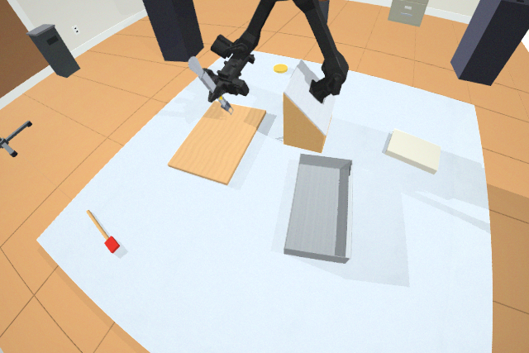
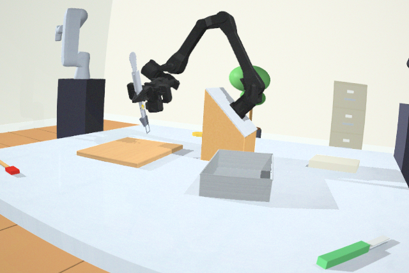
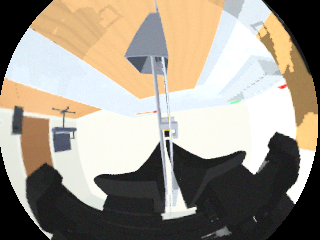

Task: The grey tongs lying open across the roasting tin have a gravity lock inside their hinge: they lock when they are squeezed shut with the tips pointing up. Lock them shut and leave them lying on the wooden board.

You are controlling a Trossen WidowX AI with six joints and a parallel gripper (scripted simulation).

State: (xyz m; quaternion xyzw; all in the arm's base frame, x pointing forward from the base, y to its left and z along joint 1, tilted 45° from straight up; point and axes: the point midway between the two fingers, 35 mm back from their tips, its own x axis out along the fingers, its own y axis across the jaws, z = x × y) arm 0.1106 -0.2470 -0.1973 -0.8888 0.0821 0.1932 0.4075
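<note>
Now: the wooden board 160 mm below my gripper tip. From my gripper tip the other things lie so: grey roasting tin 400 mm to the left, 190 mm ahead, 140 mm below; cream block 700 mm to the left, 160 mm below, 100 mm behind.
</note>
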